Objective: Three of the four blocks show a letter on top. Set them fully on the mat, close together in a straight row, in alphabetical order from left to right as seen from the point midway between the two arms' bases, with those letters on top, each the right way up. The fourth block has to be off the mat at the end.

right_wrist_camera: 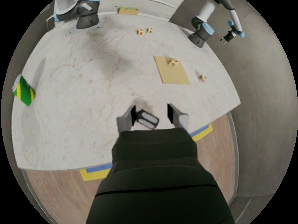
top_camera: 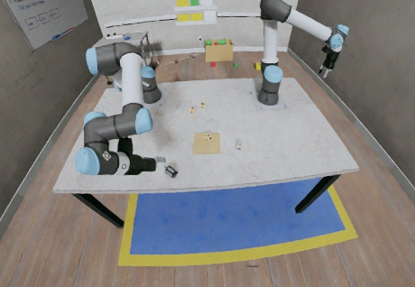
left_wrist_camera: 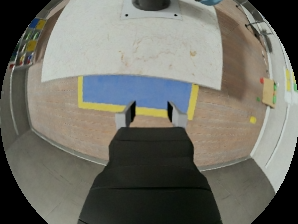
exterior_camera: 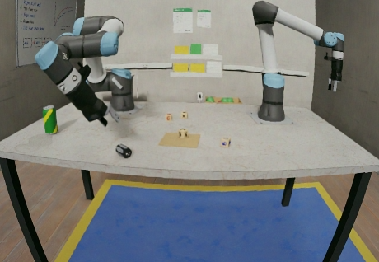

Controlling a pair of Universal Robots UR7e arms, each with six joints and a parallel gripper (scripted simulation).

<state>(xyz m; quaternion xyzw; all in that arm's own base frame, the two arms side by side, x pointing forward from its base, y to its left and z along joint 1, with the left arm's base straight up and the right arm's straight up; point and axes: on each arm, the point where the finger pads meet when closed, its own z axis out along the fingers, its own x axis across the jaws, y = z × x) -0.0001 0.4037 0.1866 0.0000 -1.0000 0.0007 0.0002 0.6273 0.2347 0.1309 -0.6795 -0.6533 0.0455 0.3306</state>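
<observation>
The blue-marked block lies 36 cm to the left of my right hand, 18 cm behind it and 12 cm below it. Round my right hand: black mouse-like object: 11 cm below, 3 cm to the left, 2 cm behind; then yellow can: 39 cm to the right, 13 cm behind, 7 cm below; then tan mat: 21 cm behind, 19 cm to the left, 13 cm below.
</observation>
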